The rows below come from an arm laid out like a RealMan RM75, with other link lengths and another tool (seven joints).
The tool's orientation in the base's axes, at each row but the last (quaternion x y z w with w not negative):
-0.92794, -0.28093, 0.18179, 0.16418
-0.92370, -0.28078, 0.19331, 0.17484
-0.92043, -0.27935, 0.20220, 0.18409
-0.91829, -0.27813, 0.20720, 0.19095
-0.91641, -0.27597, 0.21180, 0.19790
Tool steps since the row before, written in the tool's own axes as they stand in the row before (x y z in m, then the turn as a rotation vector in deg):
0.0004, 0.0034, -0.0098, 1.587, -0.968, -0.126
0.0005, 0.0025, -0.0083, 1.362, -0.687, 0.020
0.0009, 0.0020, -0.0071, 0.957, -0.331, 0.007
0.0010, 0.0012, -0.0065, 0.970, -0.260, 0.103
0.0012, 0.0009, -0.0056, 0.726, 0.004, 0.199
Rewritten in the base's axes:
0.0061, -0.0044, 0.0071, 0.839, 1.660, 0.116
0.0053, -0.0034, 0.0060, 0.726, 1.340, -0.073
0.0049, -0.0026, 0.0049, 0.580, 0.822, -0.114
0.0044, -0.0019, 0.0046, 0.574, 0.797, -0.232
0.0041, -0.0014, 0.0039, 0.453, 0.474, -0.370

